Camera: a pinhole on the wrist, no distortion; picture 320 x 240 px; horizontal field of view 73.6 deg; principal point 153.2 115.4 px. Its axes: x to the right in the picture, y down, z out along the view. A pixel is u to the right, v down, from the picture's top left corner.
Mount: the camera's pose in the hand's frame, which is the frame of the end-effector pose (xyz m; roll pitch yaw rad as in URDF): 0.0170 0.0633 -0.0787 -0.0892 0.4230 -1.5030
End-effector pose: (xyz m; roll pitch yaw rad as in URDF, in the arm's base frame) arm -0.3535 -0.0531 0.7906 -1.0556 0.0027 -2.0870
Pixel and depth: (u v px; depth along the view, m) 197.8 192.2 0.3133
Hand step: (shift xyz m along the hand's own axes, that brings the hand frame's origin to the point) 0.1691 -0.1104 0.1699
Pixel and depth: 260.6 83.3 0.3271
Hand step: 0.0166 -0.2227 0.1549
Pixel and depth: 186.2 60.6 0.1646
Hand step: -0.0040 -0.0303 0.0638
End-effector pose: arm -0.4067 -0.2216 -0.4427 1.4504 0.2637 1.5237
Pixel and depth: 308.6 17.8 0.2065
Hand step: -0.0431 -0.1660 0.0549
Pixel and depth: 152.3 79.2 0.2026
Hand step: 0.0066 -0.0209 0.1084
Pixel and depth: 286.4 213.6 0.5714
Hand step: 0.3657 -0.4628 0.2729
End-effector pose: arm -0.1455 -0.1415 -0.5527 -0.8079 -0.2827 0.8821
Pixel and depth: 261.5 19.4 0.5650
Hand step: -0.1508 -0.4504 0.3376
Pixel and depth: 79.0 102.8 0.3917
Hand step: 0.0314 0.0271 0.3347
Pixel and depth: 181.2 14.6 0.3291
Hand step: -0.0957 -0.1243 0.2151
